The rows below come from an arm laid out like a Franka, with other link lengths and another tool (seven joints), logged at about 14 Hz.
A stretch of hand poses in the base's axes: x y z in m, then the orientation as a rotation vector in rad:
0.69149 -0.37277 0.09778 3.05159 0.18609 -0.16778
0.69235 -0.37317 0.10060 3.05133 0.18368 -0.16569
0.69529 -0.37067 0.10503 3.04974 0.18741 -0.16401
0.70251 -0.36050 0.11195 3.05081 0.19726 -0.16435
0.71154 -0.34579 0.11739 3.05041 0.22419 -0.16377
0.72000 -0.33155 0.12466 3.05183 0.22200 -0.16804
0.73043 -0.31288 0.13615 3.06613 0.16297 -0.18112
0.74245 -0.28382 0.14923 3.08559 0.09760 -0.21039
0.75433 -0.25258 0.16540 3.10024 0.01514 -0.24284
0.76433 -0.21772 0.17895 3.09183 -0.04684 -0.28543
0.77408 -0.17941 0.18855 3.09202 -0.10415 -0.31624
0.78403 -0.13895 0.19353 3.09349 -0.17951 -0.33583
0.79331 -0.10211 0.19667 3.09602 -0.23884 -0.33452
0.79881 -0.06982 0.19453 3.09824 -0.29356 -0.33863
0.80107 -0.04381 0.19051 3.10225 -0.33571 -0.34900
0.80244 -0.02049 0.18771 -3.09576 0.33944 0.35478
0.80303 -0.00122 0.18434 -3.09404 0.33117 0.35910
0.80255 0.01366 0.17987 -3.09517 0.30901 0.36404
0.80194 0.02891 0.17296 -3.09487 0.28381 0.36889
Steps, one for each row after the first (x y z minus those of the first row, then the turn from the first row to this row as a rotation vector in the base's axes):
0.00086 -0.00040 0.00282 -0.00051 -0.00144 -0.00147
0.00380 0.00210 0.00725 -0.00176 -0.00247 0.00113
0.01102 0.01227 0.01417 0.00026 -0.00193 0.00740
0.02005 0.02698 0.01961 0.00261 -0.00150 0.02484
0.02851 0.04122 0.02688 0.00385 0.00125 0.02316
0.03894 0.05989 0.03837 0.01256 0.00834 -0.01663
0.05096 0.08895 0.05145 0.02757 0.02586 -0.06112
0.06284 0.12019 0.06762 0.03885 0.04484 -0.11594
0.07284 0.15505 0.08117 0.03047 0.07071 -0.15649
0.08259 0.19336 0.09077 0.03172 0.08922 -0.19418
0.09254 0.23382 0.09575 0.03517 0.10011 -0.24318
0.10182 0.27066 0.09889 0.03945 0.09793 -0.28129
0.10732 0.30295 0.09675 0.04463 0.09938 -0.31646
0.10958 0.32896 0.09273 0.05207 0.10513 -0.34360
0.11095 0.35228 0.08993 0.06057 0.10970 -0.34702
0.11154 0.37155 0.08656 0.06277 0.11293 -0.34209
0.11106 0.38643 0.08209 0.06396 0.11663 -0.32807
0.11045 0.40168 0.07518 0.06677 0.12055 -0.31228

